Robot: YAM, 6 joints.
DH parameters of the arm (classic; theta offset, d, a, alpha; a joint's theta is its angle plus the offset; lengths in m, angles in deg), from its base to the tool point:
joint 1: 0 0.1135 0.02 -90
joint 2: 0 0 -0.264 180
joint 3: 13.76 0 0.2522 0
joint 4: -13.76 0 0.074 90
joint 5: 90 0 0 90
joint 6: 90 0.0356 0 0
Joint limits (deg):
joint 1: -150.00..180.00
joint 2: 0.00..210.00
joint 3: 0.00..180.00
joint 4: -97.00..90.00
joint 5: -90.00..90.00
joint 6: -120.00..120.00
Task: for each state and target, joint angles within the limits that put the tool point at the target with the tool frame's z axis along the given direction. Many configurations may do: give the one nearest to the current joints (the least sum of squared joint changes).
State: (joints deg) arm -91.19 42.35 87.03 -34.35 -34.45 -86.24
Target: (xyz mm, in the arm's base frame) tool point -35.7 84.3 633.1 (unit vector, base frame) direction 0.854 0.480 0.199
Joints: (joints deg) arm -45.47 54.84 135.79 -43.17 -71.04 -86.24
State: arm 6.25 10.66 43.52 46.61 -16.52 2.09
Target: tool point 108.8 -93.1 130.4 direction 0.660 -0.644 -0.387
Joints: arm -39.44 38.12 0.11 15.17 4.48 2.09
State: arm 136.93 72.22 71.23 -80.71 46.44 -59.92
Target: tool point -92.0 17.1 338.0 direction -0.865 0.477 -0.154
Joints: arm 179.89 23.31 42.85 -29.63 28.39 -59.92
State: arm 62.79 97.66 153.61 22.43 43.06 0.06
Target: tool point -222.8 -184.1 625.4 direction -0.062 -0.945 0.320
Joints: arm 34.29 67.84 173.14 45.96 48.25 0.06
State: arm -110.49 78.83 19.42 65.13 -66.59 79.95
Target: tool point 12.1 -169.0 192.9 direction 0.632 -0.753 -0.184
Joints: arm -94.18 44.61 12.17 17.81 -43.25 79.95
